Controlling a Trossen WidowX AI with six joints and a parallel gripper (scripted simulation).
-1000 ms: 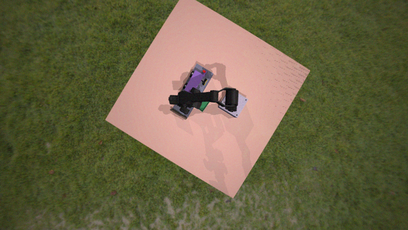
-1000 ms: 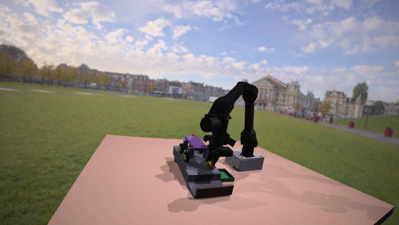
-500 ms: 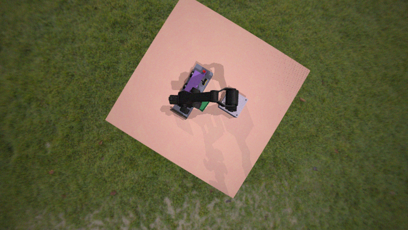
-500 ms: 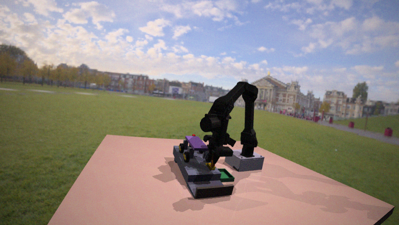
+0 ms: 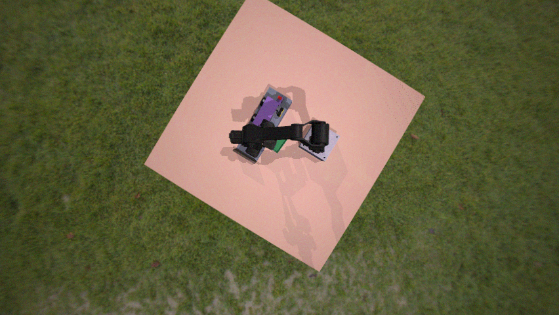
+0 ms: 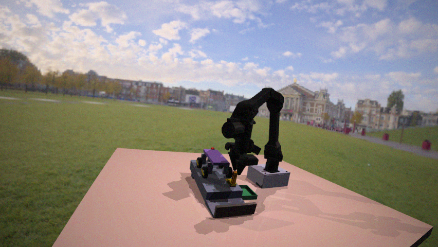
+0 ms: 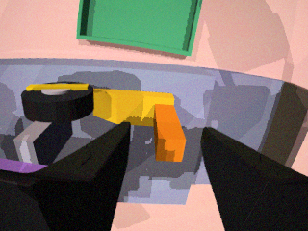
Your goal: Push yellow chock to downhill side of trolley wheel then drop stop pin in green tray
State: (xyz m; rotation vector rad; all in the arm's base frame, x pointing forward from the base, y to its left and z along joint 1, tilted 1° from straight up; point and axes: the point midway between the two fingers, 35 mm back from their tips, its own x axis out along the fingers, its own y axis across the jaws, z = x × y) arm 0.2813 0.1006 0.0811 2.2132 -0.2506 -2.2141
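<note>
The red-headed stop pin lies 10 mm ahead of my gripper tip, 240 mm to the right of it and 10 mm above it. From my gripper tip the other things lie so: green tray 80 mm behind, 30 mm to the right, 130 mm below; then grey ramp 40 mm ahead, 130 mm to the right, 70 mm below; then purple-topped trolley 40 mm ahead, 130 mm to the right, 10 mm below.
</note>
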